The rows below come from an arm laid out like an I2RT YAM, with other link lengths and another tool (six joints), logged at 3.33 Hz.
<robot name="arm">
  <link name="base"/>
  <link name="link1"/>
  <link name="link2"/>
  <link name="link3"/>
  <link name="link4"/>
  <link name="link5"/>
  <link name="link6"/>
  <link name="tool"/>
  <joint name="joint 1" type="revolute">
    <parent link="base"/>
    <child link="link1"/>
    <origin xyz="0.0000 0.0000 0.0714"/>
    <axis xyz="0 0 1"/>
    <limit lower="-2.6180" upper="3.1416"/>
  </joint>
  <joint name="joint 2" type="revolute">
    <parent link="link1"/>
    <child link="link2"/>
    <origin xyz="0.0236 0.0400 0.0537"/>
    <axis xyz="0 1 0"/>
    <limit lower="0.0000" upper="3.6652"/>
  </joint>
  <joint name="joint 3" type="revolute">
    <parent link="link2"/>
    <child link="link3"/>
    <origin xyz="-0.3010 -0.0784 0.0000"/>
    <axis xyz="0 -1 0"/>
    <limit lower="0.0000" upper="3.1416"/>
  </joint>
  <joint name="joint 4" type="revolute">
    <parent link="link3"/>
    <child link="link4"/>
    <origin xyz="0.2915 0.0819 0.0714"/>
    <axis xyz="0 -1 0"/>
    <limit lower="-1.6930" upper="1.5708"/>
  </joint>
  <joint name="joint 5" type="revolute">
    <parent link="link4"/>
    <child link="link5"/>
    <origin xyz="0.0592 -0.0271 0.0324"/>
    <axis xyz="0 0 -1"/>
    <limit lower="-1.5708" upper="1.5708"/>
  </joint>
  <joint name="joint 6" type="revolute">
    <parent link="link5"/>
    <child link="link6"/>
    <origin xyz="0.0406 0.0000 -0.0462"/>
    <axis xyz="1 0 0"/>
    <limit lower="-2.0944" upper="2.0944"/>
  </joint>
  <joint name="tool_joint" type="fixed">
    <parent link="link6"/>
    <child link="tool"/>
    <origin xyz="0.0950 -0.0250 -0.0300" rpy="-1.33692 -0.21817 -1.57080"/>
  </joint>
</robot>
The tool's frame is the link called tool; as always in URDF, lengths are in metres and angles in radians.
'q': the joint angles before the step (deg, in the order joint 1, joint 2, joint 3, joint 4, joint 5, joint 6). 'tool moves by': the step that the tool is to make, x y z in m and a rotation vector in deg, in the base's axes. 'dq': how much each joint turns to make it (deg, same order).
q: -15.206, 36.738, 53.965, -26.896, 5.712, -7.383
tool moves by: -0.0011, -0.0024, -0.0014, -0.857, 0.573, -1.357
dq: 0.701, 0.088, -0.256, 0.083, 2.194, -0.615
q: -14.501, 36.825, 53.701, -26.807, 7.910, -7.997
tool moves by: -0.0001, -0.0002, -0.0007, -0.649, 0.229, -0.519
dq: 0.869, 0.004, -0.255, 0.260, 1.485, -0.441
